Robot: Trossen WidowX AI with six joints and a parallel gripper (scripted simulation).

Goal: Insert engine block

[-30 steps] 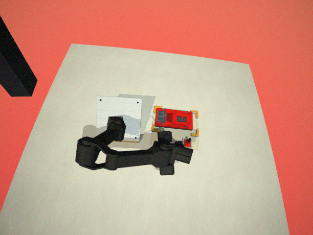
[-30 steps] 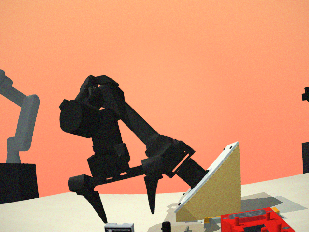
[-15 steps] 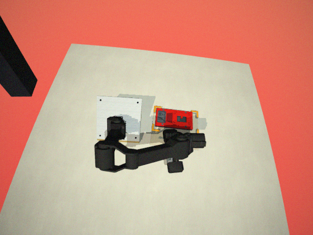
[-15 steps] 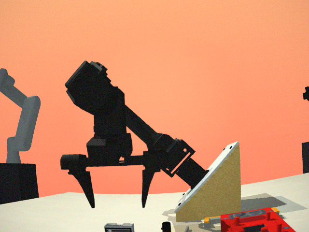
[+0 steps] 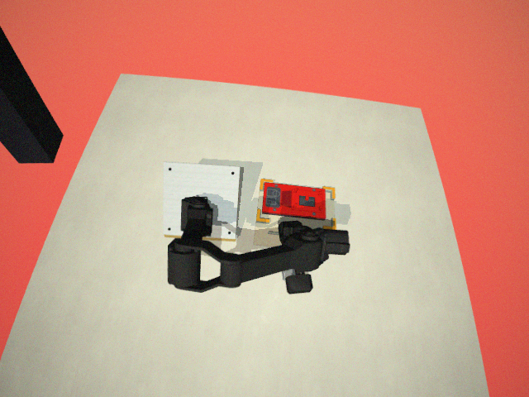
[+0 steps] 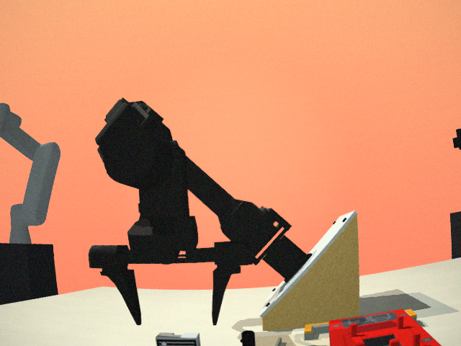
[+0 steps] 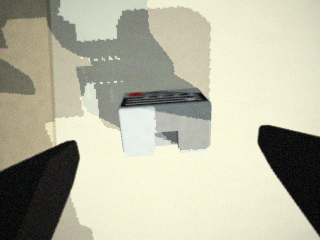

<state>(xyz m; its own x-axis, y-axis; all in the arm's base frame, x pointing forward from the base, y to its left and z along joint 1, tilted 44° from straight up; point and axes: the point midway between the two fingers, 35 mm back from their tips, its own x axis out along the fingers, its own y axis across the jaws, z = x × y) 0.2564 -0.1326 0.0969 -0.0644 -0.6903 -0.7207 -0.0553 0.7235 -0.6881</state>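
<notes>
Right now my gripper tip is 2 cm above the engine block.
</notes>
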